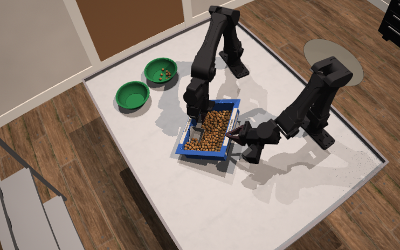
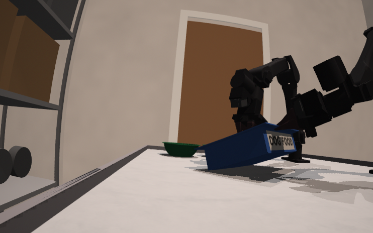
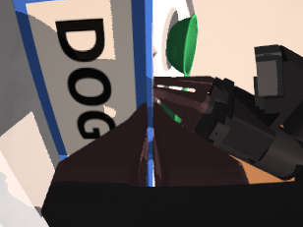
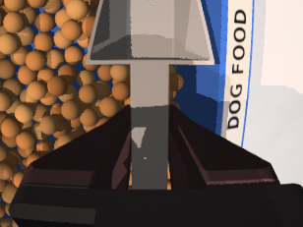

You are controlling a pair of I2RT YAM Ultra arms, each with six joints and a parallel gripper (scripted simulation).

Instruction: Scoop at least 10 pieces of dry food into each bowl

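Now: the grey scoop 30 mm ahead of my right hand, 20 mm to the left of it and 20 mm below it.
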